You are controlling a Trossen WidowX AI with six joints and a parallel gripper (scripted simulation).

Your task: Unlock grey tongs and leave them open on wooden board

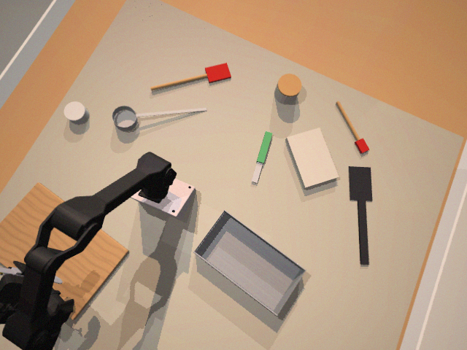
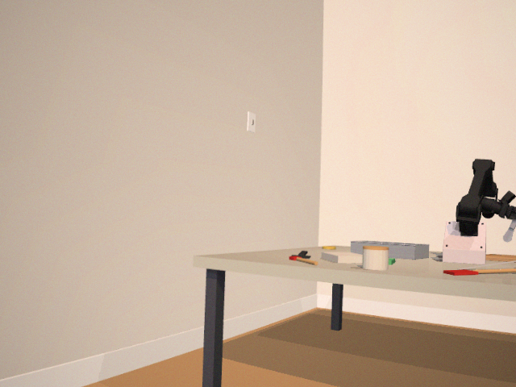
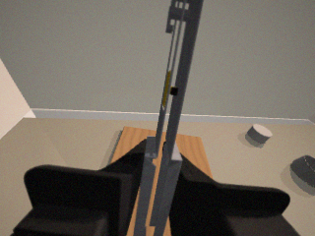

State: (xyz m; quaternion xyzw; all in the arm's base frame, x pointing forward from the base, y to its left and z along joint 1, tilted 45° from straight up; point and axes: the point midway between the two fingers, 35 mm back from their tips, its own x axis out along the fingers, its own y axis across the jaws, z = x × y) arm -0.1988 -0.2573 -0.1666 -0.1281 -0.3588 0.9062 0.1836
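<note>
Right now my gripper tip is 40 mm to the right of the wooden board and 180 mm above it. From my gripper tip the other things lie so: roasting tin (560 mm ahead, 220 mm to the left, 150 mm below); yellow lock piece (20 mm ahead, 10 mm to the right, 60 mm above); green-handled tool (480 mm ahead, 540 mm to the left, 180 mm below).
</note>
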